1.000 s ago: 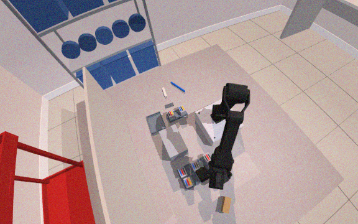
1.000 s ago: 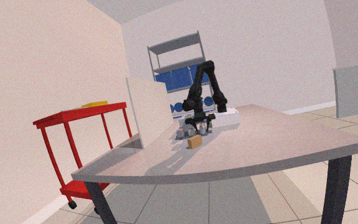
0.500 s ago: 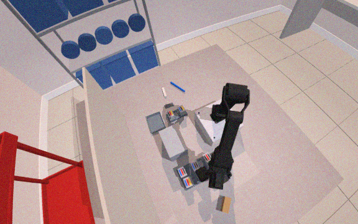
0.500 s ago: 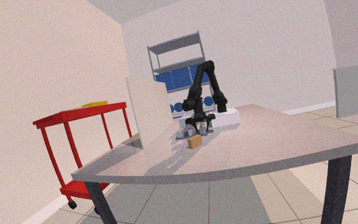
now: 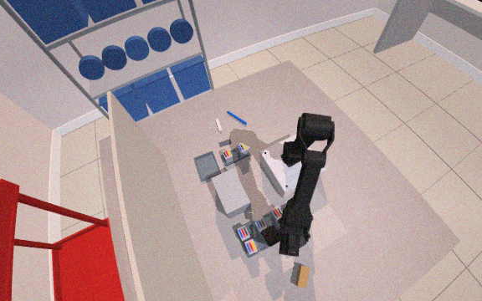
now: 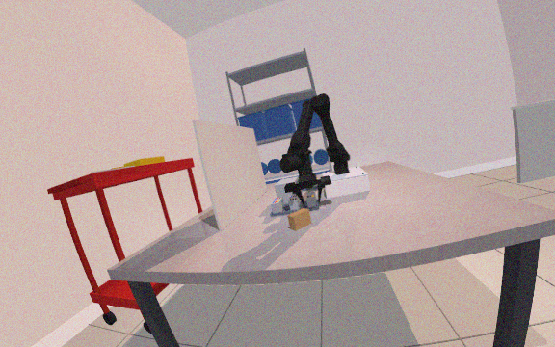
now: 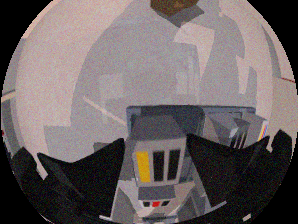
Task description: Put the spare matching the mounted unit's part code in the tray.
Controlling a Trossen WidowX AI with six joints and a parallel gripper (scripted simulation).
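Now: gripper tip 42 cm to the left of the grey-blue tray, 15 cm short of it and 1 cm above it. Also, from my gripper tip: upright board: 35 cm ahead, 24 cm to the right, 21 cm above; blue pen: 60 cm to the right, 10 cm behind, 1 cm below; mounted unit: 21 cm to the right, 12 cm ahead, 3 cm above.
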